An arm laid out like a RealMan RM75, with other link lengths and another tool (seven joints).
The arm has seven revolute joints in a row. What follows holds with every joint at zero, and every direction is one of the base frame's. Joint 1 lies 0.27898 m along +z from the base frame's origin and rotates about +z. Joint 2 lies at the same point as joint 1 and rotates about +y. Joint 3 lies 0.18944 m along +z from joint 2 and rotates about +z. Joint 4 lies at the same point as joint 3 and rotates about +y. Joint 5 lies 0.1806 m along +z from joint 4 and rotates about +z. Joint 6 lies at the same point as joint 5 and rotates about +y. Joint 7 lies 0.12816 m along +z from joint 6 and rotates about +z. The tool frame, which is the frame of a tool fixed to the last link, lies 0.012 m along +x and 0.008 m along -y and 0.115 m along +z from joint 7; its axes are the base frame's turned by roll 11.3, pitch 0 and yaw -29.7 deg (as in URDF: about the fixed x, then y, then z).
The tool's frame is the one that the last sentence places.
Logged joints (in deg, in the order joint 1, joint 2, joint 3, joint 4, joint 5, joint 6, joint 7), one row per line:
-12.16, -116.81, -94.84, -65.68, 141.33, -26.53, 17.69
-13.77, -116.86, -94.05, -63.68, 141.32, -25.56, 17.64
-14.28, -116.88, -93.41, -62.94, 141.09, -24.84, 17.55
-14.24, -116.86, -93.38, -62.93, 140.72, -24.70, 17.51
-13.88, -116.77, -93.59, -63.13, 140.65, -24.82, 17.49
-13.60, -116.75, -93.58, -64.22, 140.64, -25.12, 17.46
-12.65, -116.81, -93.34, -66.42, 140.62, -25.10, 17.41
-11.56, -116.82, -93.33, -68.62, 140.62, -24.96, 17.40
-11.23, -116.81, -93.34, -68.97, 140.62, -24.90, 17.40
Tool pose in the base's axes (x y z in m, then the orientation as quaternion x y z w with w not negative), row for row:
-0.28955, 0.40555, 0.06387, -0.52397, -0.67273, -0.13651, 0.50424
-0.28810, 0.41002, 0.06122, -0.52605, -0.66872, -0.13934, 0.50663
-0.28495, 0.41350, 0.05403, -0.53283, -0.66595, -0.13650, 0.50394
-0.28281, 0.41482, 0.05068, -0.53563, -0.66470, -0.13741, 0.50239
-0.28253, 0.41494, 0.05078, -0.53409, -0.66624, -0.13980, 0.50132
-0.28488, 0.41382, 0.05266, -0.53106, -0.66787, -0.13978, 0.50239
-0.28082, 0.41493, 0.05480, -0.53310, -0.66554, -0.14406, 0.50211
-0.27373, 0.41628, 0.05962, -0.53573, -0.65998, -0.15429, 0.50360
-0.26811, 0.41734, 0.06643, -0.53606, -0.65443, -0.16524, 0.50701
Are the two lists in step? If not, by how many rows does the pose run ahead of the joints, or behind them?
The pose runs 1 row behind the joints: the pose in row i belongs to the joints in row i - 1.
